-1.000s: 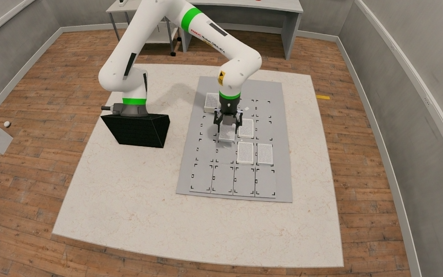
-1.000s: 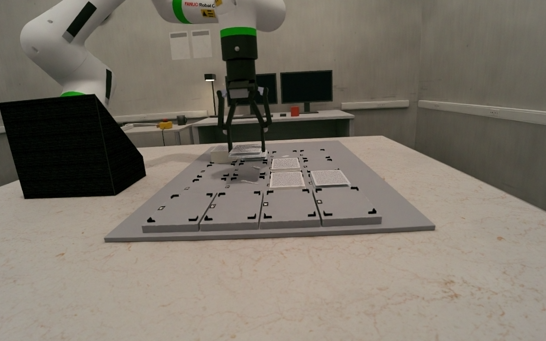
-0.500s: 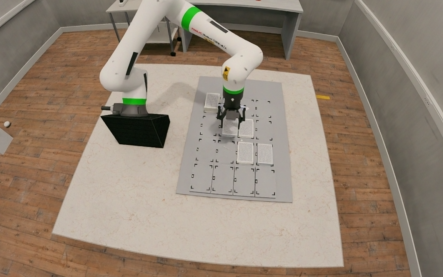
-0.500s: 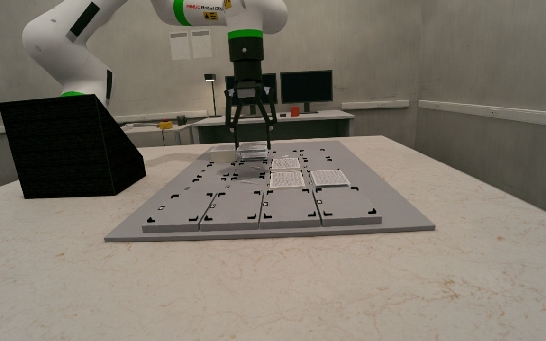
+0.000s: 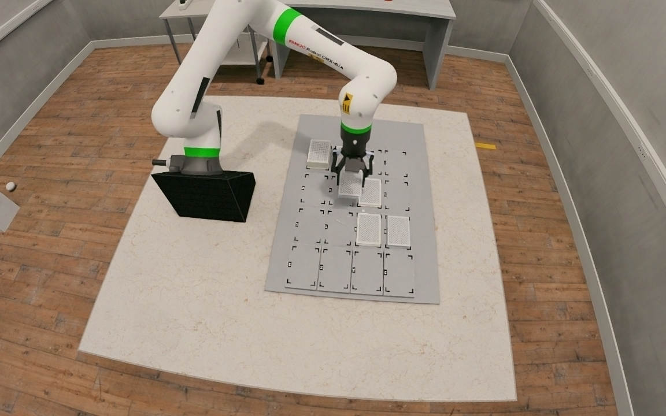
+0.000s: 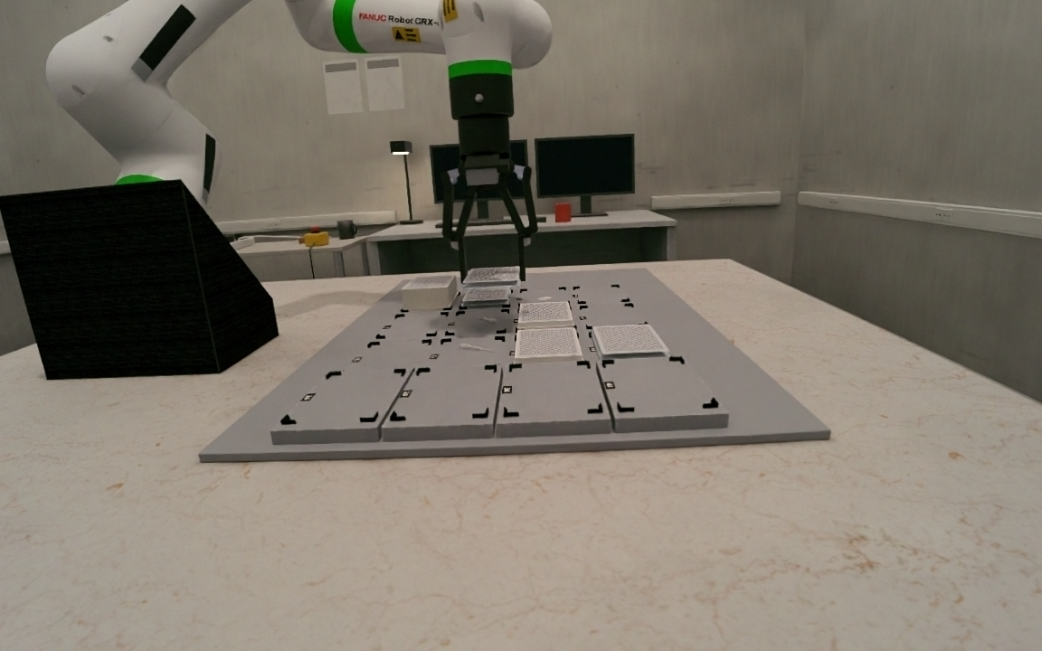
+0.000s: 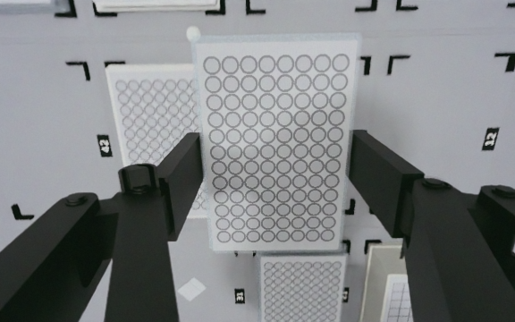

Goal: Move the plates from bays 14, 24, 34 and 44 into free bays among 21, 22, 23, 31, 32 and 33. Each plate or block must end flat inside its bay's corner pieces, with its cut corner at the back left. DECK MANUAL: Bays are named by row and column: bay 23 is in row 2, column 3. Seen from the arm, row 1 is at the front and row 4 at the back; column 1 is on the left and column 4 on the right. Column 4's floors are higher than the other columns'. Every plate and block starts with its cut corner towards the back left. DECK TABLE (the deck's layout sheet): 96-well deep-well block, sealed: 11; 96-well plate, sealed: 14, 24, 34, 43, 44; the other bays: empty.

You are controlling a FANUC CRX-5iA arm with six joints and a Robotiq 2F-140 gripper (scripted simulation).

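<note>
My gripper is now 170 mm to the right of the white square, 100 mm above it and 90 mm short of it. Round my hand: white peg: 100 mm below, 70 mm to the right, 50 mm ahead; white deep-well block: 180 mm to the left, 130 mm behind, 80 mm below; white stray piece: 90 mm below, 20 mm to the left, 20 mm behind.
</note>
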